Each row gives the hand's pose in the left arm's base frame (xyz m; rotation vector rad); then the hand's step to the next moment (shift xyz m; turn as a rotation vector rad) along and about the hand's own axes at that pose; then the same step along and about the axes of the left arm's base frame.
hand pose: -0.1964 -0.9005 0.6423 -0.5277 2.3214 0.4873
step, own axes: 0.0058 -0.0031 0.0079 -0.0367 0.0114 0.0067
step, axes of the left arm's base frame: 0.0019 -0.0002 -0.0101 0.0228 0.0214 0.0233
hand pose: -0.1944 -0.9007 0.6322 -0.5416 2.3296 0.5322
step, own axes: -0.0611 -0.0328 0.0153 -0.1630 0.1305 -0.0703
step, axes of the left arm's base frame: 0.0665 -0.0052 0.0244 0.0082 0.1108 0.1903
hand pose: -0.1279 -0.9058 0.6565 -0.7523 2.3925 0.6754
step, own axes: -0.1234 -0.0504 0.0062 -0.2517 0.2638 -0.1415
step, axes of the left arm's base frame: 0.1202 0.0119 0.0567 -0.0377 0.1962 0.3362
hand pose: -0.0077 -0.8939 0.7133 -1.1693 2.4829 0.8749
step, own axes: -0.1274 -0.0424 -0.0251 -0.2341 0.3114 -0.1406
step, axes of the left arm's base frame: 0.1148 0.0411 0.0615 -0.0855 0.2096 0.3468
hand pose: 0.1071 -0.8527 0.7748 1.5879 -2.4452 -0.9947
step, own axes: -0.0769 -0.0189 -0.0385 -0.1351 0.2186 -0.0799
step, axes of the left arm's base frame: 0.0657 0.0409 0.0420 -0.0808 0.1317 0.2203
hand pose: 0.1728 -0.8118 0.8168 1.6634 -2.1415 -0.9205
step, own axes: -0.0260 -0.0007 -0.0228 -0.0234 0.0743 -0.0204
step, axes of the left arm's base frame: 0.0214 0.0172 0.0210 -0.0381 0.0257 0.0661
